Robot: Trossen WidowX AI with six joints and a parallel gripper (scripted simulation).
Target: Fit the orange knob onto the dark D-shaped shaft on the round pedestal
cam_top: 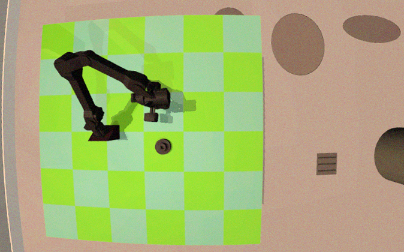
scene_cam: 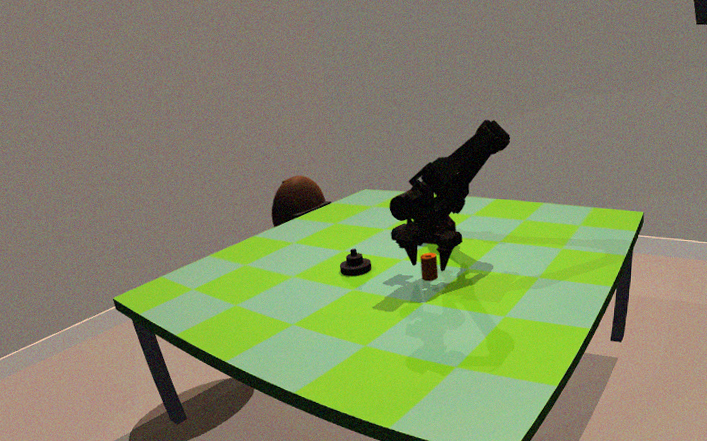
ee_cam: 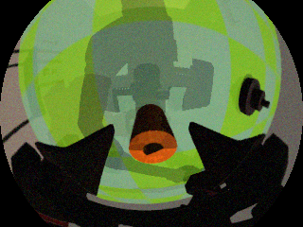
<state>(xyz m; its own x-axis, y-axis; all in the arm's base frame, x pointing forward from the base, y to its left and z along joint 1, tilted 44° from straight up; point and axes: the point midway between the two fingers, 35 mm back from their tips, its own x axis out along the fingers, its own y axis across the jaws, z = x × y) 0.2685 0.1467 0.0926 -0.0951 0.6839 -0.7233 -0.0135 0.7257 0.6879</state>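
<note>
Right now the orange knob is right at my gripper tip. Round my gripper tip: dark round pedestal (22 cm to the right, 4 cm ahead).
</note>
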